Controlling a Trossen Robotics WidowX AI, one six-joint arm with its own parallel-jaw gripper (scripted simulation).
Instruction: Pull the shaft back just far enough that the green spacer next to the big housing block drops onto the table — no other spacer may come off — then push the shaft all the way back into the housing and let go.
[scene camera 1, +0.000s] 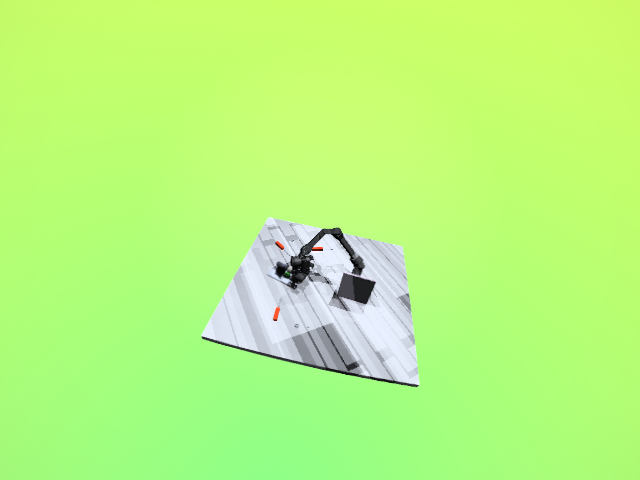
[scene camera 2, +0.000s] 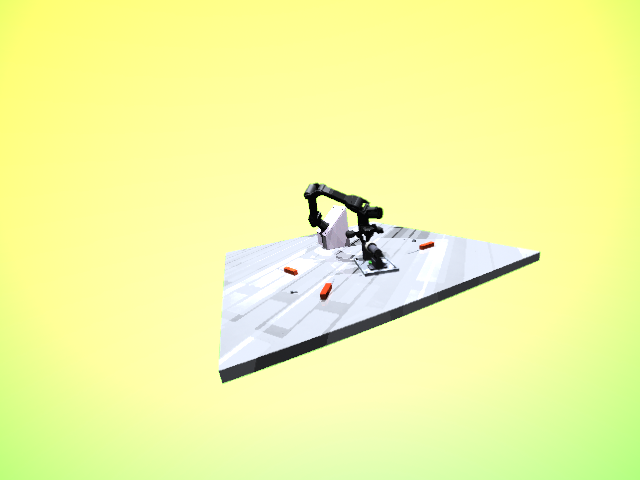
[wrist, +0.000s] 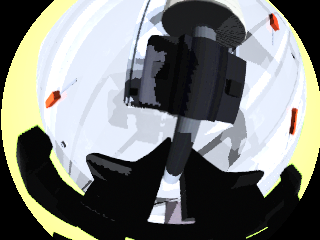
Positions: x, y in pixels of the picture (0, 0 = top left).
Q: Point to a dark housing block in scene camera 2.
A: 381, 264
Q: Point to the gripper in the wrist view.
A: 174, 141
